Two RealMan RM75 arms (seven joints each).
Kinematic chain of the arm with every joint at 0, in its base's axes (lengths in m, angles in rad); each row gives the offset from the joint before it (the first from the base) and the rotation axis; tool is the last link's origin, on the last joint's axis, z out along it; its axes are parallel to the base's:
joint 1: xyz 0 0 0.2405 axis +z
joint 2: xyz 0 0 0 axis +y
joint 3: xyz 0 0 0.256 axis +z
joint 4: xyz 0 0 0 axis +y
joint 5: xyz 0 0 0.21 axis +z
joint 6: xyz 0 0 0 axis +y
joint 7: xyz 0 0 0.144 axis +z
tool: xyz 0 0 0
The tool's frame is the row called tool.
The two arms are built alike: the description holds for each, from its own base.
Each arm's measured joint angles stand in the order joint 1, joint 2, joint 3, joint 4, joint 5, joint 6, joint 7.
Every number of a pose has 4 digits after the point.
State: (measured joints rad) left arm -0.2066 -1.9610 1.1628 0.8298 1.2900 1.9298 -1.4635; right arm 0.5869 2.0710 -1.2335 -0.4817 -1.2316 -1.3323 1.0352
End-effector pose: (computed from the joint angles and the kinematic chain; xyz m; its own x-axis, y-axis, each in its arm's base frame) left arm -0.2436 0.2375 0.0551 0.5833 0.2802 0.7624 0.2726 -0.9517 0.1412; right arm 0.1951 0.3571 -0.0401 0.7174 -0.0488 -0.6950 -0.3092 -0.9162 -0.2549
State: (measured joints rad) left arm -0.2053 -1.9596 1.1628 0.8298 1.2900 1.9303 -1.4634; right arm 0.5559 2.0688 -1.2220 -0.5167 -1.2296 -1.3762 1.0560
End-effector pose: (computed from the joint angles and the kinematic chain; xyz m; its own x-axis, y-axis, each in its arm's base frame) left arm -0.2441 0.2372 0.0555 0.5840 0.2806 0.7617 0.2736 -0.9515 0.1408; right arm 0.1965 0.3511 -0.0317 0.6938 -0.0435 -0.7189 -0.3081 -0.9202 -0.2416
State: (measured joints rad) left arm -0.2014 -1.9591 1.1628 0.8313 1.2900 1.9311 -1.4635; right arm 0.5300 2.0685 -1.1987 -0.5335 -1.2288 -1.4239 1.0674
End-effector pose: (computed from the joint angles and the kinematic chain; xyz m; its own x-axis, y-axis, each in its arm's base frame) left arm -0.2449 0.2362 0.0558 0.5839 0.2817 0.7614 0.2757 -0.9509 0.1404; right arm 0.1994 0.3447 -0.0243 0.6667 -0.0408 -0.7443 -0.3120 -0.9221 -0.2290
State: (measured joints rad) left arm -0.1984 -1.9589 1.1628 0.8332 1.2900 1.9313 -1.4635; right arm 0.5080 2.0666 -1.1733 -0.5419 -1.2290 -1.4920 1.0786
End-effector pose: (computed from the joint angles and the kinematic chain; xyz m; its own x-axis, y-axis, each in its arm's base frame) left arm -0.2454 0.2356 0.0561 0.5841 0.2819 0.7612 0.2770 -0.9507 0.1395; right arm 0.2014 0.3360 -0.0165 0.6332 -0.0377 -0.7731 -0.3048 -0.9302 -0.2043
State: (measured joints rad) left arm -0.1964 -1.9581 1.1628 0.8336 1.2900 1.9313 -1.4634; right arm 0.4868 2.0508 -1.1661 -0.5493 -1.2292 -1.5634 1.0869
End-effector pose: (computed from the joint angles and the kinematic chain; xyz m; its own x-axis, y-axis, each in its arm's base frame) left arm -0.2459 0.2351 0.0563 0.5843 0.2825 0.7608 0.2786 -0.9503 0.1389; right arm 0.2054 0.3266 -0.0070 0.6153 -0.0319 -0.7877 -0.2793 -0.9432 -0.1799
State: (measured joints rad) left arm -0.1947 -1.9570 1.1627 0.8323 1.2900 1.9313 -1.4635; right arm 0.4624 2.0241 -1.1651 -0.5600 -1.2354 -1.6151 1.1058
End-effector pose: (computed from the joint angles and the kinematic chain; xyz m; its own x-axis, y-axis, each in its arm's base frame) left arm -0.2467 0.2347 0.0565 0.5840 0.2844 0.7603 0.2814 -0.9495 0.1390; right arm 0.2139 0.3187 0.0042 0.6159 -0.0392 -0.7869 -0.2659 -0.9505 -0.1607
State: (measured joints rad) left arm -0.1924 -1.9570 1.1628 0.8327 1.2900 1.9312 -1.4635; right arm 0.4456 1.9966 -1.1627 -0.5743 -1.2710 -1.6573 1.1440
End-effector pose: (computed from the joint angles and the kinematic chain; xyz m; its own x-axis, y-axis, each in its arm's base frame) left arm -0.2472 0.2341 0.0566 0.5835 0.2855 0.7602 0.2834 -0.9489 0.1389; right arm 0.2220 0.3117 0.0128 0.6358 -0.0689 -0.7688 -0.2539 -0.9593 -0.1240
